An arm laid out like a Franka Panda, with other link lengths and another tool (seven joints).
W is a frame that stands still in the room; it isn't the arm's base.
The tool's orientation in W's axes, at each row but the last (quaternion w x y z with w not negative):
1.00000, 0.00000, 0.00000, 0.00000
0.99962, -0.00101, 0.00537, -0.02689
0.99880, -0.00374, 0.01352, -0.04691
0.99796, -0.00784, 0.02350, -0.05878
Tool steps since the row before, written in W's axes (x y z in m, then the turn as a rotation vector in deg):
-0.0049, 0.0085, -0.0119, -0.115, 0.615, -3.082
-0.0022, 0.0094, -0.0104, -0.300, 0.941, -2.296
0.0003, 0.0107, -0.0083, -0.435, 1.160, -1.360
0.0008, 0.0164, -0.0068, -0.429, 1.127, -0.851
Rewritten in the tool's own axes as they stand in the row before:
-0.0049, 0.0085, -0.0119, -0.115, 0.615, -3.082
-0.0026, 0.0093, -0.0104, -0.326, 0.929, -2.297
-0.0005, 0.0108, -0.0082, -0.505, 1.126, -1.364
-0.0008, 0.0165, -0.0065, -0.519, 1.085, -0.856

